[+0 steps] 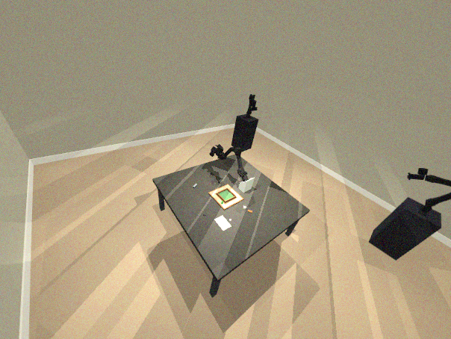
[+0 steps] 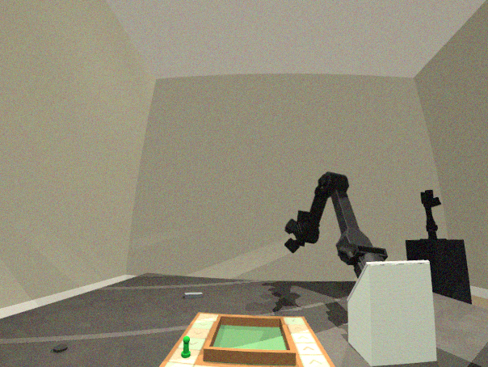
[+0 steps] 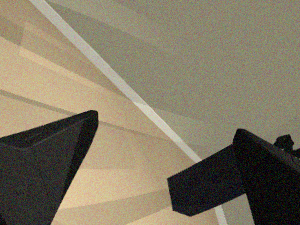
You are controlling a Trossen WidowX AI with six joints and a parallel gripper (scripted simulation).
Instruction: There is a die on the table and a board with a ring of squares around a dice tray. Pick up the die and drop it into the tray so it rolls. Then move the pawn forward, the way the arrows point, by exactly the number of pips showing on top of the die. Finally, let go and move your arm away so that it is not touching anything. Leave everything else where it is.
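Now: gripper tip 48 cm short of the grey bar, 28 cm to the right of it and 22 cm above it. From my gripper tip the other things lie so: green pawn: 41 cm ahead, 68 cm to the left, 20 cm below; white die: 26 cm ahead, 86 cm to the left, 22 cm below; dark disc: 65 cm ahead, 68 cm to the left, 23 cm below.
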